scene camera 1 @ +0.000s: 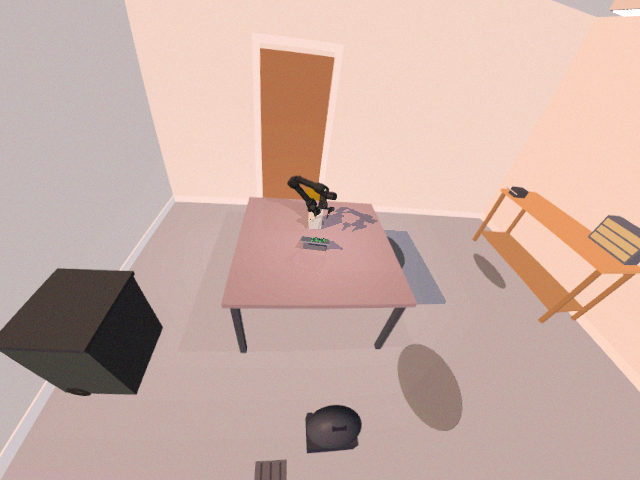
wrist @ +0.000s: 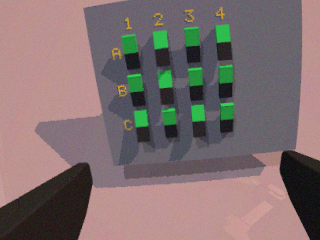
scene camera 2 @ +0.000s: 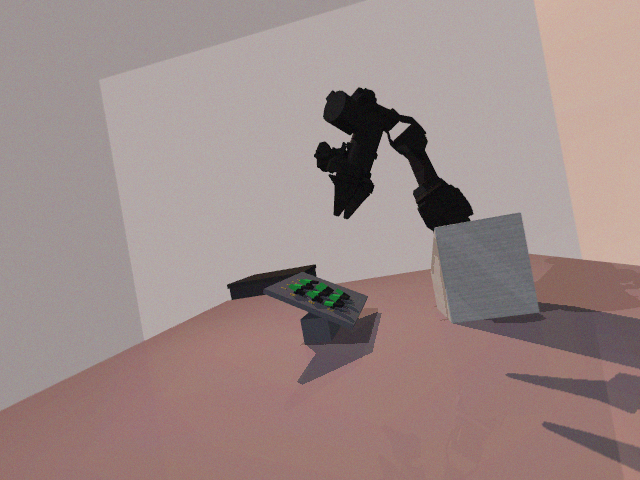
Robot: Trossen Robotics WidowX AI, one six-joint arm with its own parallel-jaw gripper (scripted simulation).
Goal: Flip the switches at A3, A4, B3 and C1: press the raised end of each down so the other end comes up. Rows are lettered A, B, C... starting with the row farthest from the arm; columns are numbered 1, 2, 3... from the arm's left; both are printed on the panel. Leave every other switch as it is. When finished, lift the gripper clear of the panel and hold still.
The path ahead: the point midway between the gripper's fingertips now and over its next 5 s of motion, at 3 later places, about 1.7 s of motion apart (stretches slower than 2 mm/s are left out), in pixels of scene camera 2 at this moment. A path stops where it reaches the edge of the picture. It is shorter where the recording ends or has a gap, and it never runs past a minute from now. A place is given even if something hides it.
The gripper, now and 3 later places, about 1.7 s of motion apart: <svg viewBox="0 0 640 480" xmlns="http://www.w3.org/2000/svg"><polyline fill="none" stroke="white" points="341,217 302,278 304,278 314,278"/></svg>
